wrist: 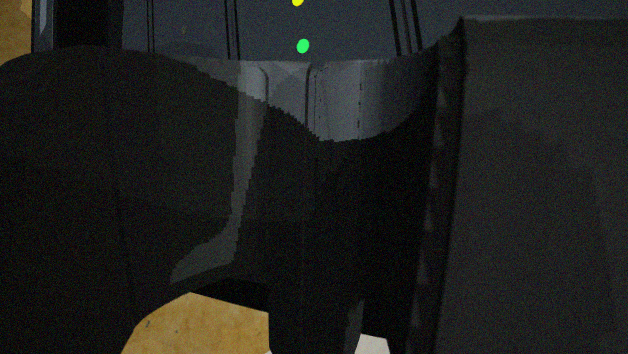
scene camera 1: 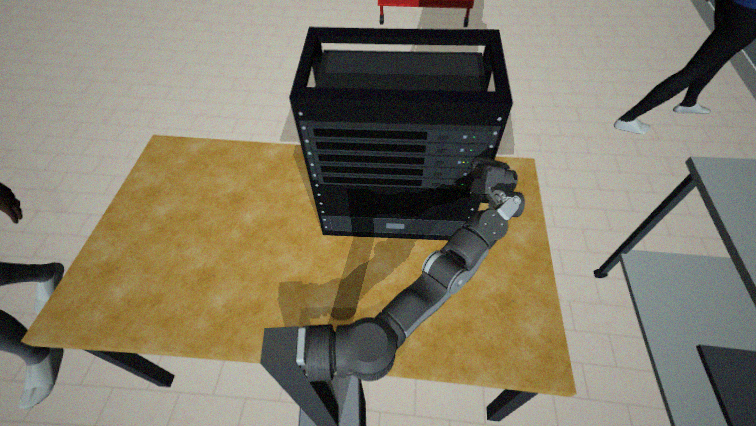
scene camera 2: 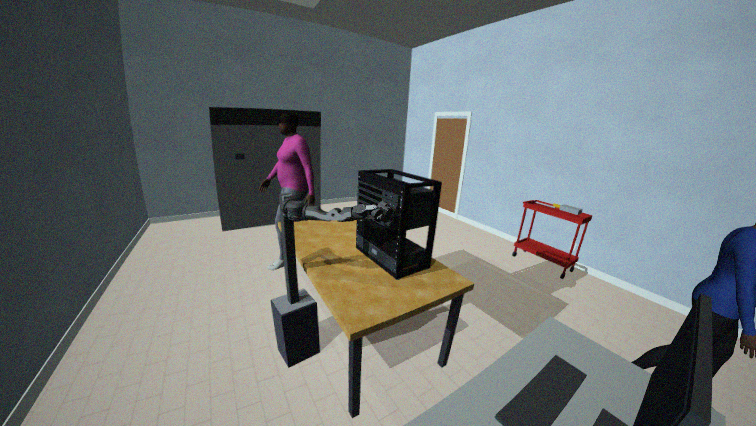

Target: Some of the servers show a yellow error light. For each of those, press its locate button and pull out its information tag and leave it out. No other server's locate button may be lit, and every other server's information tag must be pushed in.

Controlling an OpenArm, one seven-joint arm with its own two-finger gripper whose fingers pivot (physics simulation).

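A black rack (scene camera 1: 402, 108) (scene camera 2: 431, 238) holds several servers. The third server from the top (scene camera 1: 370, 159) shows a yellow light (scene camera 1: 463, 161) (wrist: 297, 2) beside a green light (scene camera 1: 468, 162) (wrist: 302, 46). Its pale locate button (scene camera 1: 459, 162) is small in scene camera 1; whether it is lit I cannot tell. The top two servers show green lights, and a green light (scene camera 1: 462, 184) shows low down. My gripper (scene camera 1: 477, 162) (wrist: 331, 218) is shut and empty, close in front of the servers' right side. Its fingers fill much of the wrist view. I cannot make out the information tags.
The rack stands on a yellow-brown table (scene camera 1: 185, 238) (scene camera 2: 402, 296). A grey desk (scene camera 1: 682, 296) (scene camera 2: 465, 407) is to the right. A red trolley (scene camera 2: 544, 252) stands farther off. A person in magenta (scene camera 2: 292, 164) and one in blue (scene camera 2: 730, 269) stand nearby.
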